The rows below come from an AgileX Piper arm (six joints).
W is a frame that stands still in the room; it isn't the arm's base.
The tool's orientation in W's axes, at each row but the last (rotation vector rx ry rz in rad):
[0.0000 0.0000 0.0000]
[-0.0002 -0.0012 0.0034]
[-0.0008 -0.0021 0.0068]
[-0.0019 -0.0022 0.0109]
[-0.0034 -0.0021 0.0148]
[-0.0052 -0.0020 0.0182]
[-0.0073 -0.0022 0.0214]
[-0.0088 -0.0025 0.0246]
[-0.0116 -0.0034 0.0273]
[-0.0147 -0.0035 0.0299]
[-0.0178 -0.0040 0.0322]
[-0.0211 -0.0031 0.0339]
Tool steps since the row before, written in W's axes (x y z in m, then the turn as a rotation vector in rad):
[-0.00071 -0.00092 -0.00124 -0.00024 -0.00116 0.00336]
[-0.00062 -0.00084 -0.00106 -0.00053 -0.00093 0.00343]
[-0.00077 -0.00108 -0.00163 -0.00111 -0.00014 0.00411]
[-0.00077 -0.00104 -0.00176 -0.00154 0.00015 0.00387]
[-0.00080 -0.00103 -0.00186 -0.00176 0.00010 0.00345]
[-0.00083 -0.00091 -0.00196 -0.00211 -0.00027 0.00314]
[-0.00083 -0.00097 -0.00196 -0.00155 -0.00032 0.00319]
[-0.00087 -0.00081 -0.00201 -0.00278 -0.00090 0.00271]
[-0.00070 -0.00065 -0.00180 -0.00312 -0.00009 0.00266]
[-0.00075 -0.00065 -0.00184 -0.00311 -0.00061 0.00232]
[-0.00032 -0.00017 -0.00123 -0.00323 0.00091 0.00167]
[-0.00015 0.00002 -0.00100 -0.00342 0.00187 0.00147]
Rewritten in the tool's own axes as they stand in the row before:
[-0.00071 -0.00092 -0.00124 -0.00024 -0.00116 0.00336]
[-0.00062 -0.00084 -0.00106 -0.00053 -0.00093 0.00343]
[-0.00078 -0.00107 -0.00163 -0.00110 -0.00014 0.00411]
[-0.00079 -0.00103 -0.00176 -0.00153 0.00016 0.00387]
[-0.00082 -0.00101 -0.00186 -0.00175 0.00011 0.00345]
[-0.00085 -0.00088 -0.00196 -0.00211 -0.00025 0.00314]
[-0.00085 -0.00094 -0.00197 -0.00155 -0.00031 0.00319]
[-0.00089 -0.00077 -0.00201 -0.00279 -0.00086 0.00271]
[-0.00072 -0.00061 -0.00180 -0.00311 -0.00004 0.00267]
[-0.00078 -0.00060 -0.00185 -0.00312 -0.00055 0.00232]
[-0.00033 -0.00014 -0.00123 -0.00319 0.00098 0.00170]
[-0.00015 0.00005 -0.00100 -0.00335 0.00195 0.00152]

